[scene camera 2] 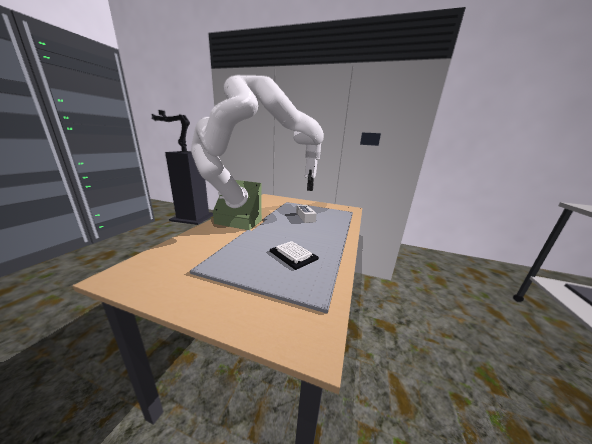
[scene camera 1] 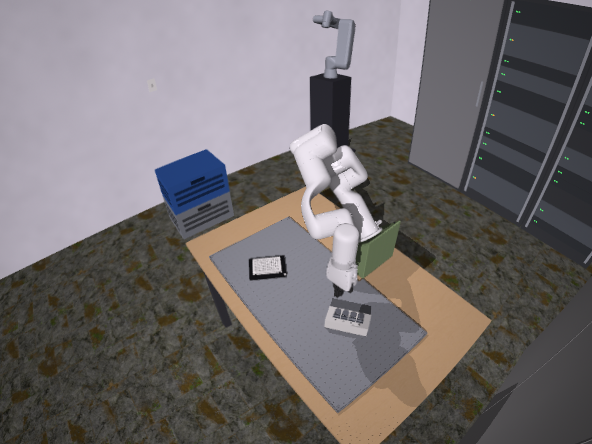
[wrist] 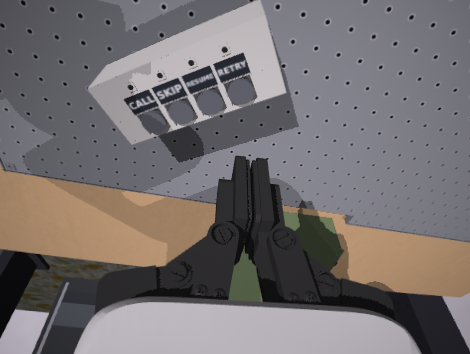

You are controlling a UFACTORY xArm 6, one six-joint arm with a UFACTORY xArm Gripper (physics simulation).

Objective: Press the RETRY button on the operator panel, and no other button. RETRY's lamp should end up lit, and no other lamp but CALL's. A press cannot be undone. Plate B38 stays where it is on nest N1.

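Frame: origin at the arm's base, x ahead, y left, z up, level; metres.
Where they show: gripper, fingertip midpoint: (scene camera 2: 309, 190) (scene camera 1: 338, 294) (wrist: 246, 176); arm's base at its link origin: (scene camera 2: 237, 197) (scene camera 1: 369, 235).
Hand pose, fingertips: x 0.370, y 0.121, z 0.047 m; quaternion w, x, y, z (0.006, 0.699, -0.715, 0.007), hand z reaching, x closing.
Observation:
Each offset is from my fingertips to the top centre of the thing. Level surfaces: height alone.
The operator panel {dx -0.018, dy +0.046, dz -0.120 m} (scene camera 1: 347, 327) (scene camera 2: 308, 216) (wrist: 272, 65) is a light grey box. In the wrist view its round grey buttons stand in a row: CALL {dx -0.054, dy +0.079, dz -0.120 m} (wrist: 154, 122), SKIP {dx -0.041, dy +0.052, dz -0.120 m} (wrist: 181, 112), RESUME {dx -0.027, dy +0.025, dz -0.120 m} (wrist: 211, 102) and RETRY {dx -0.014, dy -0.002, dz -0.120 m} (wrist: 241, 91), at the right end. The small lamps above the labels look dark; I cannot tell that any is lit. My gripper (scene camera 1: 338, 294) (scene camera 2: 310, 190) (wrist: 246, 176) is shut and empty, in the air above the board near the panel, apart from it. White plate B38 {dx -0.005, dy -0.402, dz -0.150 m} (scene camera 1: 267, 265) (scene camera 2: 295, 251) sits on the black nest N1 (scene camera 1: 251, 275) (scene camera 2: 280, 256).
The grey perforated board {dz -0.176 m} (scene camera 1: 290, 310) (scene camera 2: 240, 265) (wrist: 380, 125) lies on the wooden table {dz -0.189 m} (scene camera 1: 450, 310) (scene camera 2: 150, 265) (wrist: 75, 215). The green arm mount (scene camera 1: 380, 252) (scene camera 2: 254, 205) stands at the table's edge beside the board. Blue and grey crates (scene camera 1: 192, 180) stand on the floor beyond the table.

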